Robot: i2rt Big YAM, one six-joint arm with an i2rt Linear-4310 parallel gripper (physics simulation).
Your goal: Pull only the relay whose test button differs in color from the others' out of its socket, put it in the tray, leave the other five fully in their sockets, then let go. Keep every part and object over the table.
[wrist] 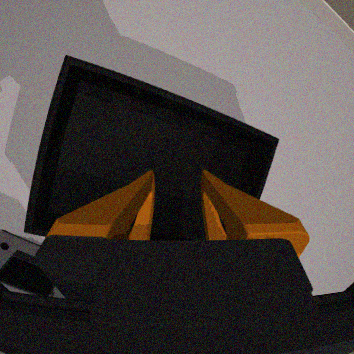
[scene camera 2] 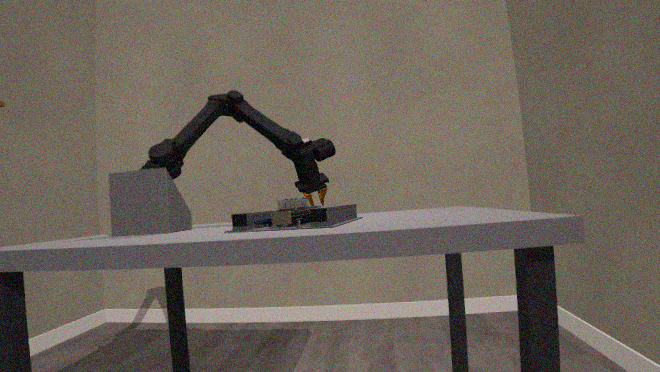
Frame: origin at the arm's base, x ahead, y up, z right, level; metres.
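Seen in the pictures: gripper, fingertip midpoint: [wrist: 177,178]; arm's base, link origin: [scene camera 2: 143,189].
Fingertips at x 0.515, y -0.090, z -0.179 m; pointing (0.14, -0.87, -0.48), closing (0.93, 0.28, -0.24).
Offsets run from my fingertips to a thing's middle. "pt": to the spot under its first point.
My gripper [scene camera 2: 317,205] [wrist: 177,178] is partly open, with nothing between its orange fingertips. In the wrist view the fingertips are over the black tray {pt dx -0.013, dy -0.008, dz -0.049 m} [wrist: 172,100], whose lower part is hidden behind the fingers and gripper body. No relay can be made out in the dark part of the tray that shows. In the scene view a row of clear, pale blocks {dx -0.053, dy +0.005, dz +0.339 m} [scene camera 2: 292,203], which look like the relays, stands above the panel assembly, left of the fingertips. Their test button colors and how they sit in their sockets cannot be made out.
A low grey panel assembly {pt dx +0.076, dy -0.022, dz +0.313 m} [scene camera 2: 342,214] with dark parts and a tan block {dx -0.066, dy -0.017, dz +0.386 m} [scene camera 2: 281,218] lies on the table [scene camera 2: 425,231]. A grey plate corner with a hole shows at the wrist view's lower left. The arm's grey base block [scene camera 2: 139,204] stands at the left.
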